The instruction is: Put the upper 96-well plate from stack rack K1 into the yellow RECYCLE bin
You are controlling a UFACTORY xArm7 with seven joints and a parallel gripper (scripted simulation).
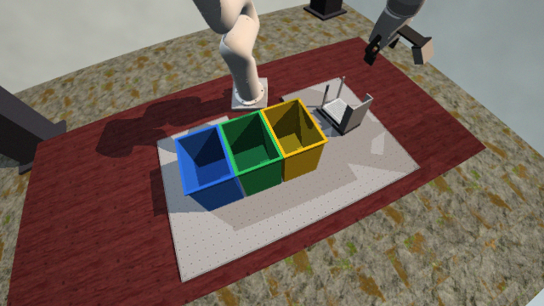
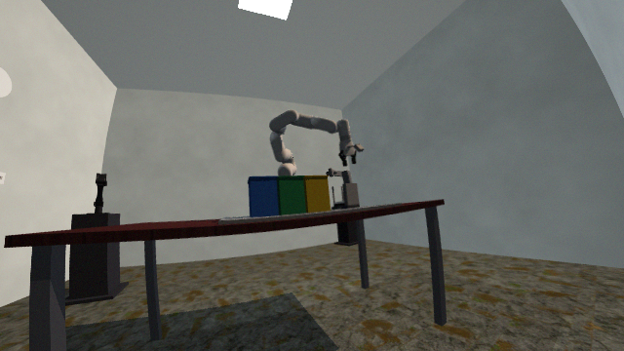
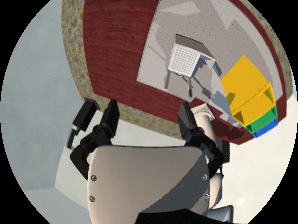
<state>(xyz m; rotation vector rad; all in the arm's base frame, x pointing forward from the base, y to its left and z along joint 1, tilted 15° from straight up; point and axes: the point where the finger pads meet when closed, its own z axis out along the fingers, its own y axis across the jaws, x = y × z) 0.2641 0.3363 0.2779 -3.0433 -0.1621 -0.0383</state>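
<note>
The white 96-well plate lies 25 cm below my hand, 6 cm to the right of it and 1 cm behind it. Round my hand: dark plate: 26 cm below, 6 cm to the right, 1 cm behind; then grey side wall: 20 cm below, 6 cm to the right, 5 cm ahead; then yellow bin: 32 cm to the right, 20 cm below, 1 cm ahead.
</note>
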